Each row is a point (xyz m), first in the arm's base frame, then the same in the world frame.
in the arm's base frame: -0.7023 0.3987 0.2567
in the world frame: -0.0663 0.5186 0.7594
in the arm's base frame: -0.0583 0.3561 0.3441
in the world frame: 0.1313 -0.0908 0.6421
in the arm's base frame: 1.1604 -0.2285 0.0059
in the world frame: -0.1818 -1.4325 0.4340
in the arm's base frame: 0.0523 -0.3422 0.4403
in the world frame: -0.1953 -0.4736 1.1481
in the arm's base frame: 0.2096 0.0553 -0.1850
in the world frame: -0.3853 -0.4429 0.4155
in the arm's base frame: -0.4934 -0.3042 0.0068
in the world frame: -0.6323 0.0528 1.0100
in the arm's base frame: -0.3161 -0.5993 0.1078
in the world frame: -0.6929 -0.2302 1.2222
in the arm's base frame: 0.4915 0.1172 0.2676
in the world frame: 0.0625 -0.6881 0.5812
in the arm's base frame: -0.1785 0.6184 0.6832
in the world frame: 0.5174 0.1154 0.7235
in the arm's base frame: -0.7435 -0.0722 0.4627
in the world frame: -0.2085 0.3629 1.2300
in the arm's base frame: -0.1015 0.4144 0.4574
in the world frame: 0.2416 -0.0309 0.6903
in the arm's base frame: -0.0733 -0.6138 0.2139
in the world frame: -0.5623 -0.4612 1.2249
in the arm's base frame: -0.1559 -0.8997 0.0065
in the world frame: -0.9133 -0.4944 1.3104
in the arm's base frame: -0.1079 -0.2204 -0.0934
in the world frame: -0.5623 -0.2644 0.7648
